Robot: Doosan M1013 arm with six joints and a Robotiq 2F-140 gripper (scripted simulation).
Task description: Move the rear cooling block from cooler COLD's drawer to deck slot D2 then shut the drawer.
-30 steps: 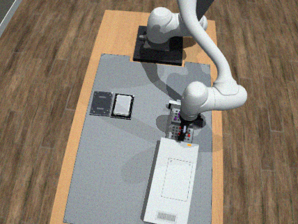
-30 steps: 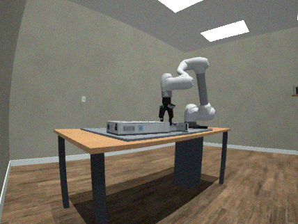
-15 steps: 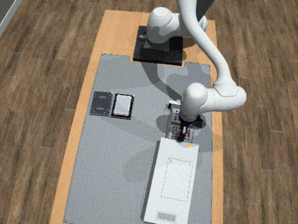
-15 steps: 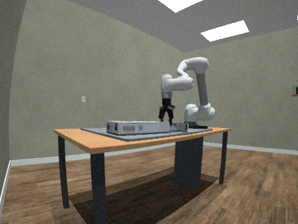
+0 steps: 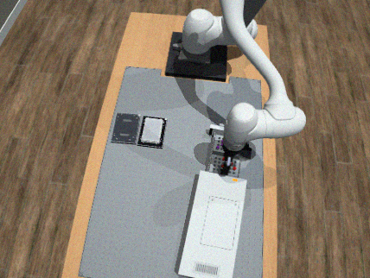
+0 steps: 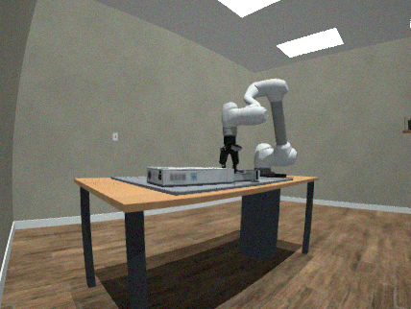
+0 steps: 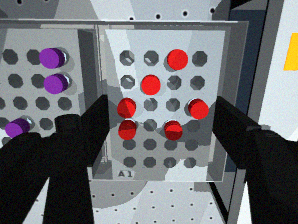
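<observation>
Now: the cooling block 30 mm below my hand. Also, from my hand: deck slot D2: 140 mm behind, 480 mm to the right, 60 mm below; then white cooler: 100 mm ahead, 10 mm to the right, 20 mm below.
</observation>
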